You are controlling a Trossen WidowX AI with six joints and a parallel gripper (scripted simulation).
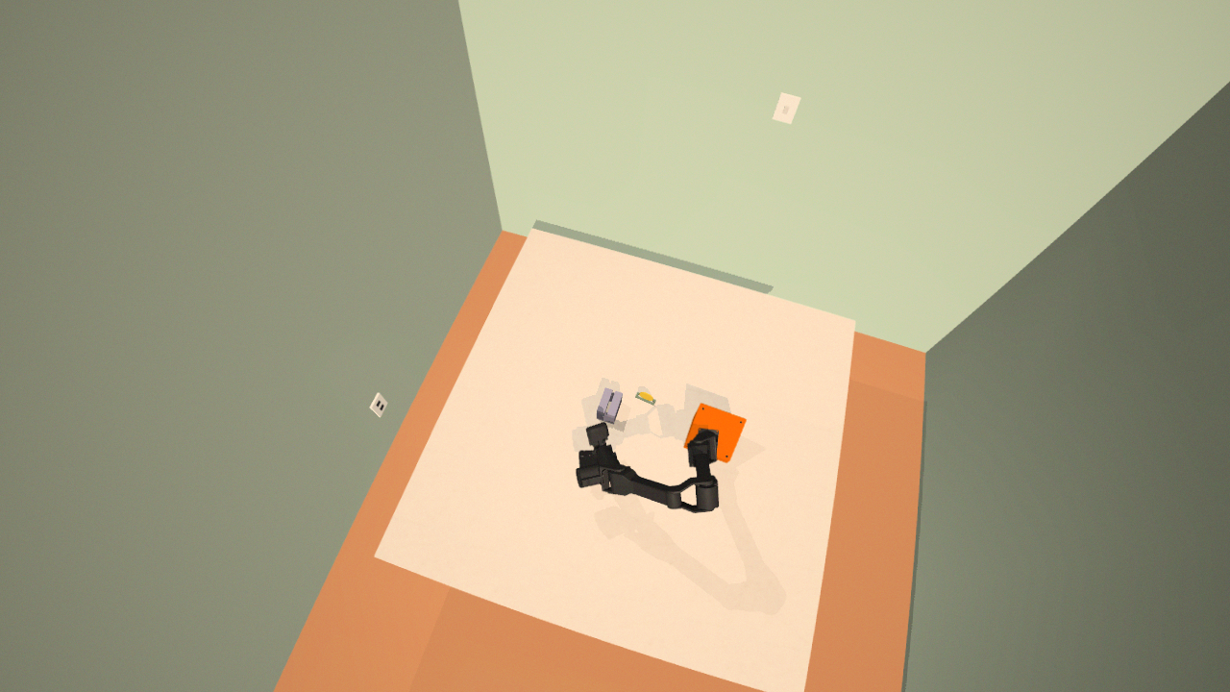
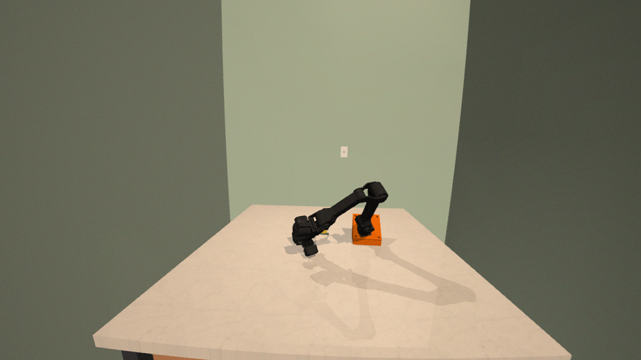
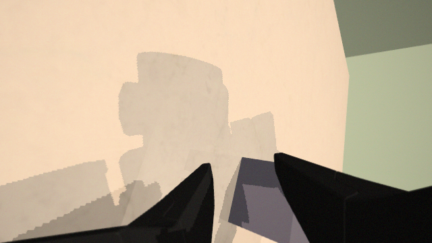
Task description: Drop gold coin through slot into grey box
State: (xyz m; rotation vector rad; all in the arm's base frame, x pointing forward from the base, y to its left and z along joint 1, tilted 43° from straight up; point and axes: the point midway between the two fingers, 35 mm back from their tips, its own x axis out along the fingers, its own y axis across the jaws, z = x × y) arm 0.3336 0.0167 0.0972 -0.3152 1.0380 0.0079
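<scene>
The gold coin lies 140 mm behind my gripper tip, 180 mm to the right of it and 30 mm below it.
</scene>
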